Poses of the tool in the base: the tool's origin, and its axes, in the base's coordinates. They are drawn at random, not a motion.
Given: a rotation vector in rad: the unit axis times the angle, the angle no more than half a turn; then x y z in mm.
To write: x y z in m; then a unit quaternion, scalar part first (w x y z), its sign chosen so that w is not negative. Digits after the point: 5 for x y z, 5 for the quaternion.
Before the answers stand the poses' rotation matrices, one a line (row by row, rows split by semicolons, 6 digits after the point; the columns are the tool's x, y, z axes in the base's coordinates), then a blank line. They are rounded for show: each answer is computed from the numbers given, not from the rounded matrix.
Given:
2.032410 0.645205 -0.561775 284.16 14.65 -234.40
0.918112 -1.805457 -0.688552 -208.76 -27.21 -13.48
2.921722 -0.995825 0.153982 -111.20 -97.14 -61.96
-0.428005 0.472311 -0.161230 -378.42 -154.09 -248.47
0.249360 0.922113 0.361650 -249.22 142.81 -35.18
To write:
0.760287 0.634697 -0.138284; 0.224296 -0.456289 -0.861099; -0.609635 0.623666 -0.489271
-0.255054 -0.285956 -0.923676; -0.828407 0.557299 0.056216; 0.498688 0.779517 -0.379029
0.787534 -0.611351 0.077717; -0.606272 -0.791196 -0.080267; 0.110561 0.016095 -0.993739
0.879885 0.052376 0.472290; -0.247350 0.899122 0.361106; -0.405733 -0.434553 0.804080
0.550650 -0.196652 0.811242; 0.407282 0.911616 -0.055469; -0.728633 0.360948 0.582074

0.28416 0.01465 -0.23440 0.45131 0.82247 0.26110 -0.22734
-0.20876 -0.02721 -0.01348 0.48042 0.37639 -0.74017 -0.28228
-0.11120 -0.09714 -0.06196 0.02549 0.94505 -0.32211 0.04981
-0.37842 -0.15409 -0.24847 0.94645 -0.21017 0.23193 -0.07917
-0.24922 0.14281 -0.03518 0.87240 0.11933 0.44127 0.17307

